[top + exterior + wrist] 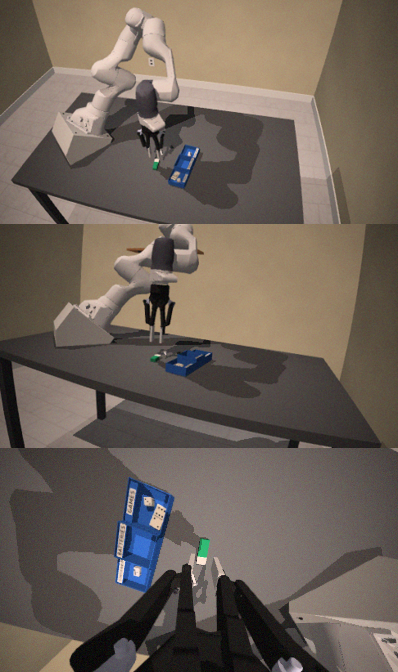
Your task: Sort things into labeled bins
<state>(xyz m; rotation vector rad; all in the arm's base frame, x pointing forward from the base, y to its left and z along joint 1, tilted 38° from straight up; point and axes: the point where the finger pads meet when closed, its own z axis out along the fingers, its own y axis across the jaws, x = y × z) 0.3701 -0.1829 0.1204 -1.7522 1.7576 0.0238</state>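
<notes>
My gripper is now 1 cm to the right of the eraser and 10 cm above it. Round my hand: white bolt (9 cm to the left, 10 cm below); then white domino (12 cm ahead, 5 cm to the right, 10 cm below); then dark round thing (4 cm ahead, 14 cm to the left, 10 cm below).
</notes>
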